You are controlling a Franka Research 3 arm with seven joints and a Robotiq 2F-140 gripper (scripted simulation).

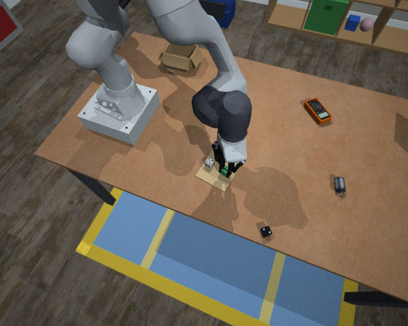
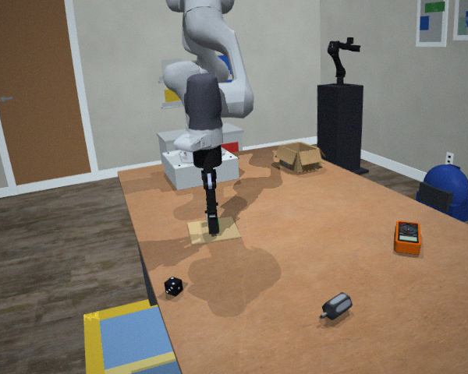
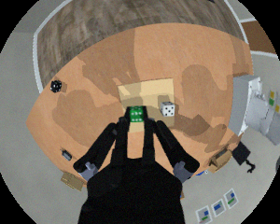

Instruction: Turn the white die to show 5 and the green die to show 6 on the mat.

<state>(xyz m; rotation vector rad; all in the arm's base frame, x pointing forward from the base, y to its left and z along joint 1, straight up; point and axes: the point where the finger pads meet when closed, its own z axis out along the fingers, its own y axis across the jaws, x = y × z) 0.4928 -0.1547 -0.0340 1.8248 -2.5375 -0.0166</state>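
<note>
Now: the tan mat 3 cm behind my hand, 1 cm to the left of it and 5 cm below it. From my hand the other things lie so: green die: 2 cm below; black die: 21 cm ahead, 18 cm to the right, 4 cm below; white die: 8 cm behind, 2 cm to the left, 3 cm below.
</note>
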